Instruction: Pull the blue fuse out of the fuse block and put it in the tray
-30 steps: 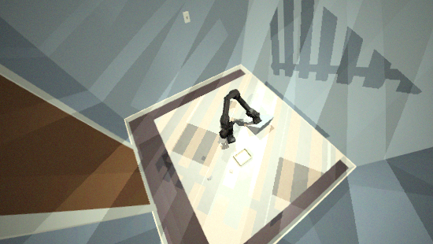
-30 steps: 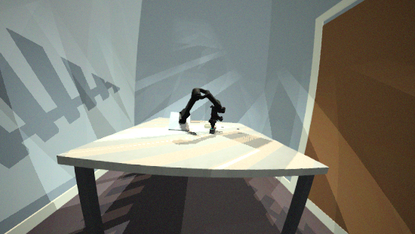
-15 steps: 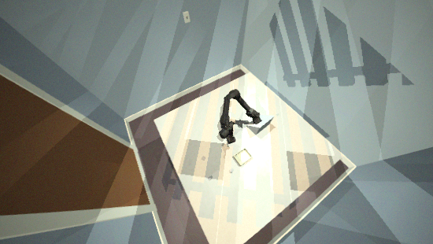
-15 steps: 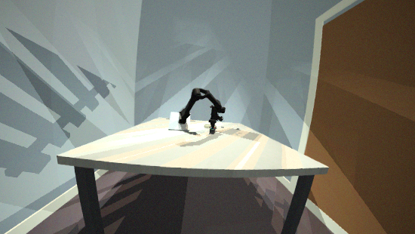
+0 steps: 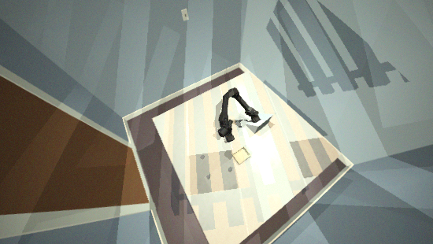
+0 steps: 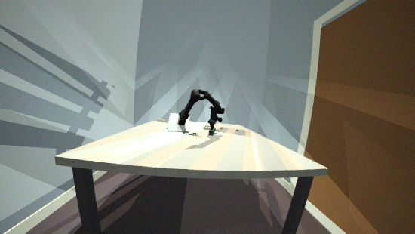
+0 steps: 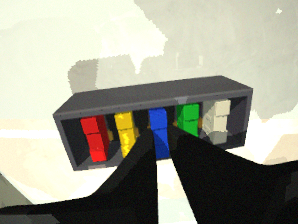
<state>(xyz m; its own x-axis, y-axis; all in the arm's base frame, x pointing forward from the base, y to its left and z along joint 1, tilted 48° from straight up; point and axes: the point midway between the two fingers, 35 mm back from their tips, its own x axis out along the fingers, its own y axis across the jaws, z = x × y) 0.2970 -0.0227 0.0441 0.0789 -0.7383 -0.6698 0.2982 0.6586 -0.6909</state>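
The yellow fuse is 10 mm ahead of my gripper tip, 20 mm to the left of it and 10 mm below it. From my gripper tip the other things lie so: red fuse: 10 mm ahead, 40 mm to the left, 10 mm below; then blue fuse: 10 mm below; then green fuse: 10 mm behind, 20 mm to the right, 10 mm below.
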